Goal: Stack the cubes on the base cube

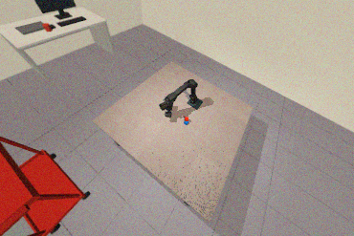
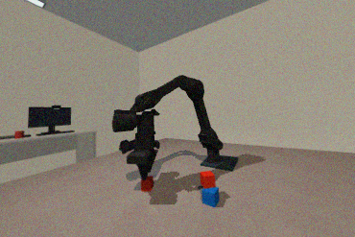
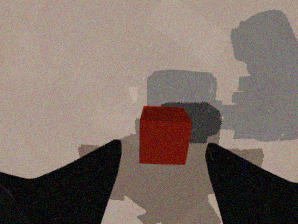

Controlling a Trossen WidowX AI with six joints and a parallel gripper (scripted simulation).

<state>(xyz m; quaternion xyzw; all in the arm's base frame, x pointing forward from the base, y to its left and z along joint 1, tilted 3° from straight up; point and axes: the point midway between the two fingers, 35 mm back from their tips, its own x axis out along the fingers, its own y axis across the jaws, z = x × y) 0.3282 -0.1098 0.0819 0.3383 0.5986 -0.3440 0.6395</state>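
The red cube is 2 cm below my gripper tip. From my gripper tip the other things lie so: blue base cube (4 cm behind, 21 cm to the left, 2 cm below).
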